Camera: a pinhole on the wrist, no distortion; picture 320 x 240 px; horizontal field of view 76.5 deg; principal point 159.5 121.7 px. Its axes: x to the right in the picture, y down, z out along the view. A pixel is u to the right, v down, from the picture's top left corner.
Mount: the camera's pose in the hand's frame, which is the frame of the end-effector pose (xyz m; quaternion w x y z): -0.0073 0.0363 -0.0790 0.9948 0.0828 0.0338 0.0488
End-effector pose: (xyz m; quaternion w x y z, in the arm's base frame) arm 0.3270 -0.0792 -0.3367 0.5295 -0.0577 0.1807 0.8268
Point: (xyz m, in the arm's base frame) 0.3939 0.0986 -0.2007
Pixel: 201 61
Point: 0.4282 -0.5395 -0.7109
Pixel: behind the camera
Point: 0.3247 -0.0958 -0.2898
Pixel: 111 130
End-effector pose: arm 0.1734 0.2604 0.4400 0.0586 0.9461 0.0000 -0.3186
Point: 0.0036 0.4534 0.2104
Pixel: 136 15
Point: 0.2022 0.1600 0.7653
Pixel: behind the camera
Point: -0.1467 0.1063 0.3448
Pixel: 39 227
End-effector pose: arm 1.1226 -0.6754 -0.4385 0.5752 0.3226 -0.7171 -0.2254
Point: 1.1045 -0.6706 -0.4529
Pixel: 133 80
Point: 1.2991 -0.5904 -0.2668
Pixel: behind the camera
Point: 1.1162 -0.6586 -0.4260
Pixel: 155 119
